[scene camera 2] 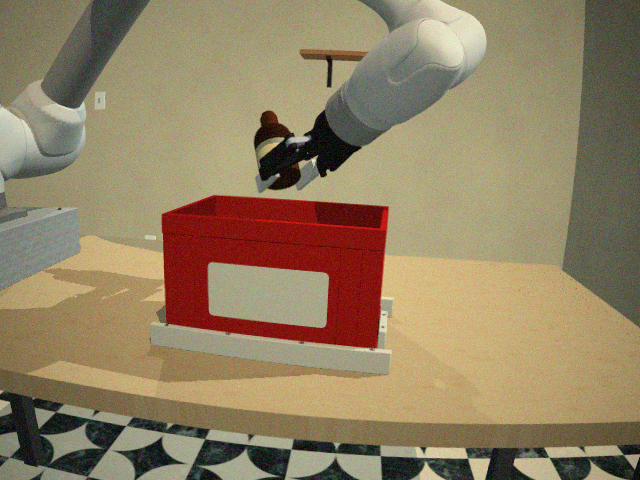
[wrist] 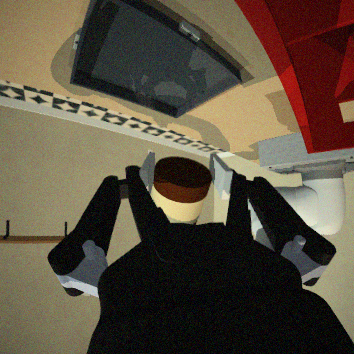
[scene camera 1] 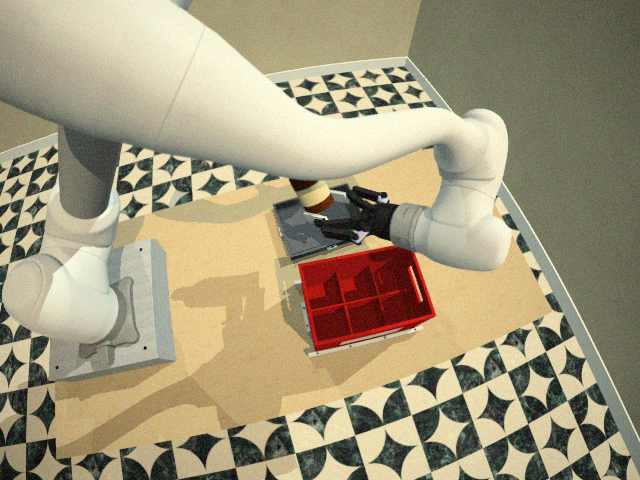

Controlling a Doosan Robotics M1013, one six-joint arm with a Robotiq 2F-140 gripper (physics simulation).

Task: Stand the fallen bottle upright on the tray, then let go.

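Seen in the pictures: gripper, between the fingertips: (scene camera 2: 278, 183) (wrist: 182, 163) (scene camera 1: 316, 205); arm's base, origin of its link: (wrist: 320, 165) (scene camera 1: 107, 317).
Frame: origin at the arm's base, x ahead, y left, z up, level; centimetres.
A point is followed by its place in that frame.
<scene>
The brown bottle with a cream label (scene camera 1: 314, 196) @[x 61.1, y 5.8, z 14.5 cm] (scene camera 2: 277, 149) (wrist: 181, 185) @[x 64.5, y 4.2, z 11.4 cm] is off the table, neck up and base down. It leans slightly, its neck to the left in scene camera 2. My gripper (scene camera 1: 327, 205) @[x 62.1, y 7.3, z 8.1 cm] (scene camera 2: 285, 179) @[x 62.1, y 7.3, z 8.1 cm] (wrist: 182, 163) @[x 62.1, y 7.3, z 8.1 cm] is shut on it near its base, reaching in from the right and tilted. The dark grey tray (scene camera 1: 294, 232) @[x 56.4, y 11.1, z -9.5 cm] (wrist: 130, 55) @[x 69.8, y 11.4, z -9.5 cm] lies on the table below the bottle, with a gap between them in the wrist view. The tray does not show in scene camera 2. The arm hides the bottle's neck in scene camera 1.
The red crate with compartments (scene camera 1: 356, 258) @[x 66.3, y -8.5, z 5.7 cm] (scene camera 2: 180, 268) @[x 52.5, y -24.4, z 0.7 cm] (wrist: 295, 90) @[x 66.8, y -8.3, z 7.5 cm] stands beside the tray, between white rails (scene camera 2: 268, 351) @[x 64.1, y -27.3, z -8.5 cm]. The robot's grey base block (scene camera 1: 160, 330) @[x 13.5, y -7.0, z -2.6 cm] (scene camera 2: 41, 242) @[x 14.5, y 4.3, z -4.4 cm] is at the left. A wooden shelf (scene camera 2: 330, 54) (wrist: 35, 239) is on the wall.
</scene>
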